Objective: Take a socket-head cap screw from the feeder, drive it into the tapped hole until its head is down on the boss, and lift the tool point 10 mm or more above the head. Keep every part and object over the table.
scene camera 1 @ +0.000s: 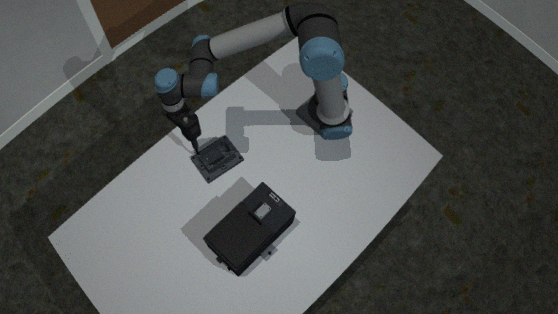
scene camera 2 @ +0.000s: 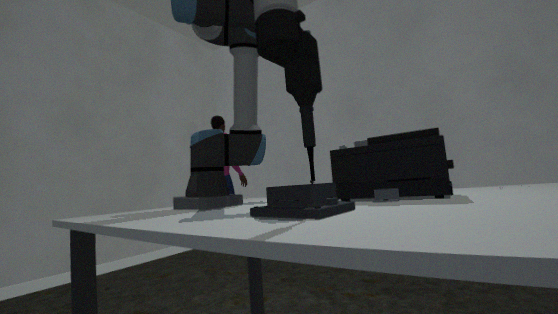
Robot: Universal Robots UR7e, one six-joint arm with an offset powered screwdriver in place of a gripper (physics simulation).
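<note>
My screwdriver tip [scene camera 1: 197, 151] [scene camera 2: 312, 180] points down at the near-left corner of the dark housing [scene camera 1: 216, 156] [scene camera 2: 295, 196], at or just above its top face. The housing sits on a flat dark base plate [scene camera 1: 209, 178] [scene camera 2: 330, 210] on the table. In the scene camera 2 view a tiny lighter bit shows at the tip; whether it is a screw, and how it sits to the tapped hole, is too small to tell. The black feeder box [scene camera 1: 240, 232] [scene camera 2: 387, 172] stands apart from the housing, with a light plate [scene camera 1: 263, 211] on top.
The arm's base [scene camera 1: 335, 131] [scene camera 2: 207, 202] stands on the white table [scene camera 1: 370, 165] [scene camera 2: 450, 225], behind the housing in the scene camera 2 view. A small grey bracket [scene camera 1: 269, 252] [scene camera 2: 386, 194] is at the feeder's side. A person [scene camera 2: 217, 122] is partly hidden behind the arm.
</note>
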